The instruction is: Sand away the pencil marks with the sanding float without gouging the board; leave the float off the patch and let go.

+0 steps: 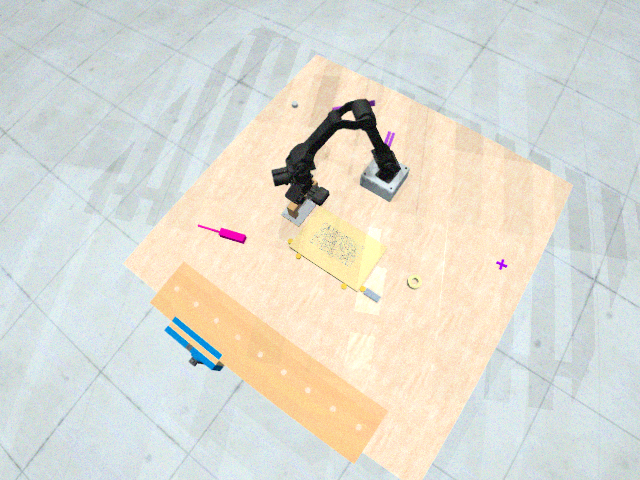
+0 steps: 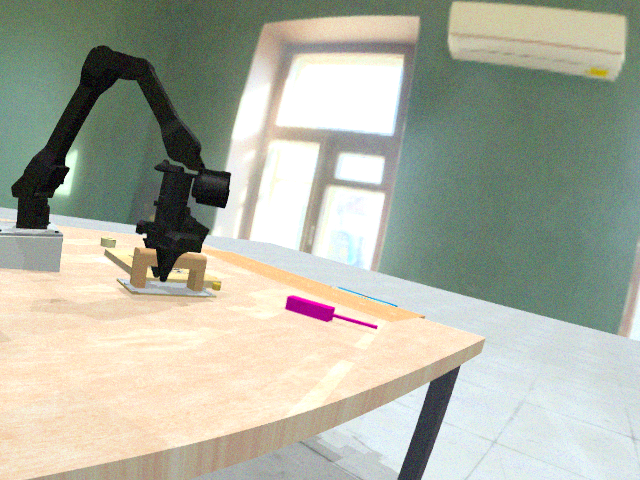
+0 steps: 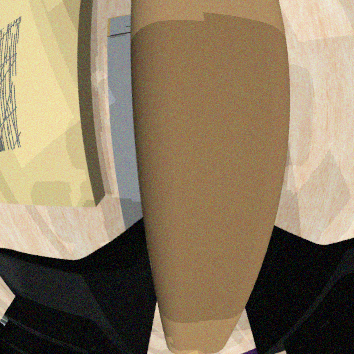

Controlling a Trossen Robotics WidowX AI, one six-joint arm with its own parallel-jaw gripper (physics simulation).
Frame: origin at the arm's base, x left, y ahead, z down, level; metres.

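Seen in the pictures: gripper, fingertip midpoint: (image 1: 306, 197) (image 2: 159, 279); arm's base, origin of the base link: (image 1: 386, 174) (image 2: 31, 226).
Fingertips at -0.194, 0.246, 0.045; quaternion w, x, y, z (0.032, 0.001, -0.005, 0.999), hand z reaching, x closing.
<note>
Offsets run from my fingertips to a thing's top centre, as dx, dy, dz. "spot": to the spot under its first point.
The sanding float has a tan wooden handle @[spot: +0.012, +0.087, -0.054] (image 1: 292, 208) (image 2: 168, 260) (image 3: 211, 158) on a grey flat plate @[+0.001, +0.018, +0.014] (image 1: 300, 216) (image 2: 166, 289) (image 3: 121, 123). My gripper (image 1: 301, 196) (image 2: 166, 272) (image 3: 193, 210) is shut on the handle from above. The float's plate rests on the table beside the yellow board @[+0.218, +0.081, +0.011] (image 1: 371, 257) (image 2: 117, 258) (image 3: 46, 116), off the board, with a thin strip of table between them. Grey pencil marks (image 1: 334, 243) (image 3: 8, 88) cover the board's middle patch, which the float does not touch.
A magenta screwdriver @[-0.167, +0.311, +0.001] (image 1: 231, 234) (image 2: 310, 308) lies left of the board. A yellow ring @[+0.512, +0.017, +0.004] (image 1: 414, 282) and a small grey block @[+0.422, +0.147, +0.015] (image 1: 371, 295) lie to its right. Small yellow pegs @[+0.126, +0.198, +0.015] (image 1: 297, 256) edge the board. An orange bench strip (image 1: 270, 362) with a blue vise @[spot: +0.049, +0.673, +0.032] (image 1: 194, 344) runs along the front.
</note>
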